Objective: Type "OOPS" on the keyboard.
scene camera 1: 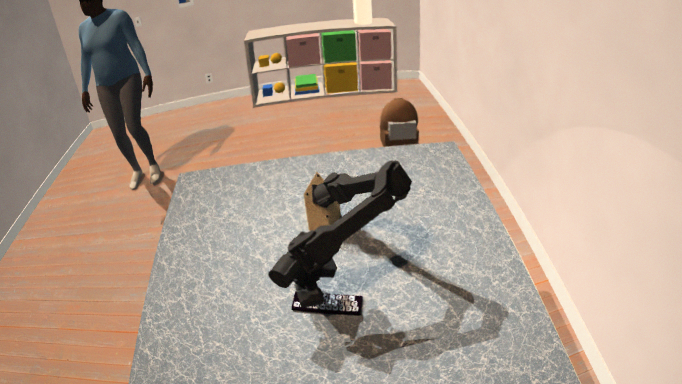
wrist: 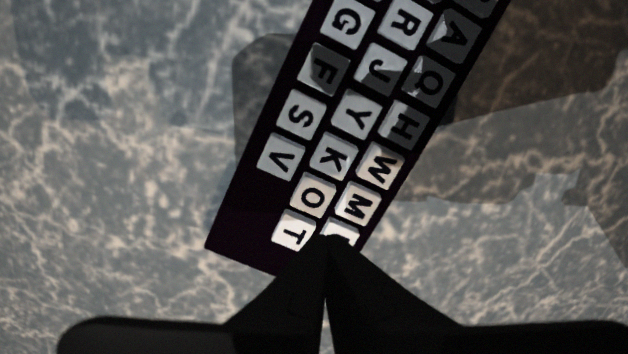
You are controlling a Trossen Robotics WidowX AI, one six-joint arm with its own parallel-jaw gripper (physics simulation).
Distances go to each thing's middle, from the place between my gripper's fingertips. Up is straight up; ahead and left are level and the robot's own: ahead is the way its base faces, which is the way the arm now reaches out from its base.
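The black keyboard (scene camera 1: 333,304) is what I'm measuring from here, and my hand is 40 mm above it and 50 mm to the right of it.
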